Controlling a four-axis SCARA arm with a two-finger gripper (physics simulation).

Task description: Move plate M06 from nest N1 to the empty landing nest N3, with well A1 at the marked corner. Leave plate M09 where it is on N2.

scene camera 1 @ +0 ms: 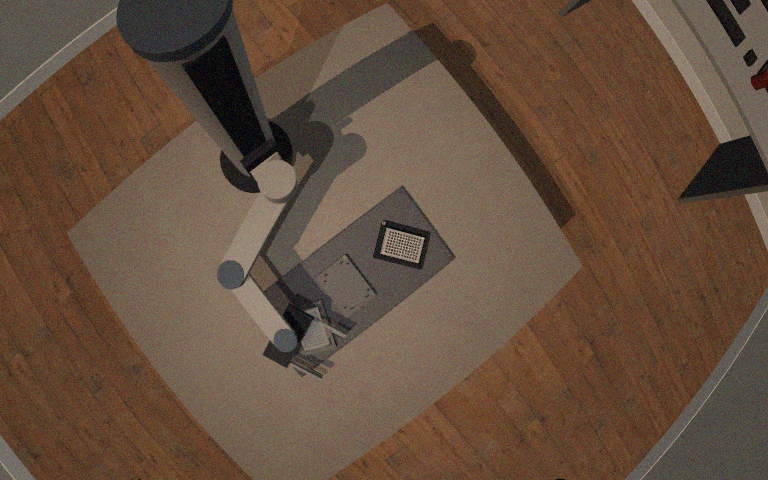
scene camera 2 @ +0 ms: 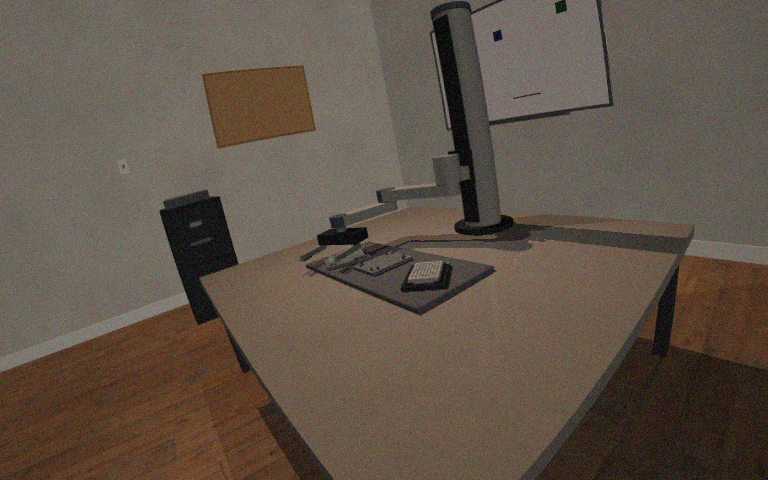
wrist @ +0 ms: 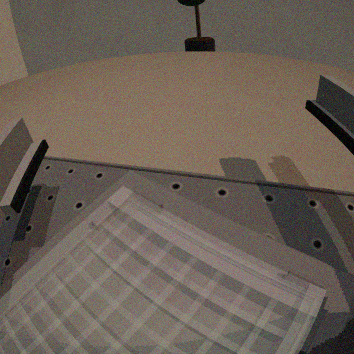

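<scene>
A clear gridded plate (scene camera 1: pixel 317 339) (wrist: pixel 165 280) lies in a pale nest at the left end of the grey board, turned at an angle to the fingers in the wrist view. An empty pale nest (scene camera 1: pixel 345 283) (scene camera 2: pixel 385 262) with small corner posts is in the middle of the board. A cream plate (scene camera 1: pixel 403 245) (scene camera 2: pixel 425 271) sits in a black nest (scene camera 1: pixel 396 263) at the other end. Labels and the marked corner cannot be read. My gripper (scene camera 1: pixel 334 356) (wrist: pixel 179 99) is open, its fingers wide apart above the clear plate's end of the board, with nothing between them. The arm partly hides that plate.
The holed grey board (scene camera 1: pixel 402 198) (scene camera 2: pixel 470 270) (wrist: pixel 200 188) lies on a tan table (scene camera 1: pixel 481 186) (scene camera 2: pixel 396 367). The arm's tall column (scene camera 2: pixel 481 113) rises from the table behind the board. Shadows of the arm cross the board.
</scene>
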